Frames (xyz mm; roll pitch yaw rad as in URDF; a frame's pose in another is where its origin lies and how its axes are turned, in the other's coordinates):
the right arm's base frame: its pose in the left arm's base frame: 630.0 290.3 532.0 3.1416 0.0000 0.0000
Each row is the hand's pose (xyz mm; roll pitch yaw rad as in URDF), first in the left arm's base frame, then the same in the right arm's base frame.
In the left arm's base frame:
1: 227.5 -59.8 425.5 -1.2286 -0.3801 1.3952
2: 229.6 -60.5 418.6 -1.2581 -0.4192 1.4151
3: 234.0 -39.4 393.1 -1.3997 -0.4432 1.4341
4: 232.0 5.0 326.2 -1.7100 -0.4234 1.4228
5: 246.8 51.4 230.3 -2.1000 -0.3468 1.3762
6: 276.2 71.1 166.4 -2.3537 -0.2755 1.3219
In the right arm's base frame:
1: -402.5 350.1 106.5 1.9130 0.3801 -1.3952
2: -400.4 350.8 113.4 1.8835 0.4192 -1.4151
3: -396.0 329.7 138.9 1.7419 0.4432 -1.4341
4: -398.0 285.3 205.8 1.4316 0.4234 -1.4228
5: -383.2 238.9 301.7 1.0416 0.3468 -1.3762
6: -353.8 219.2 365.6 0.7879 0.2755 -1.3219

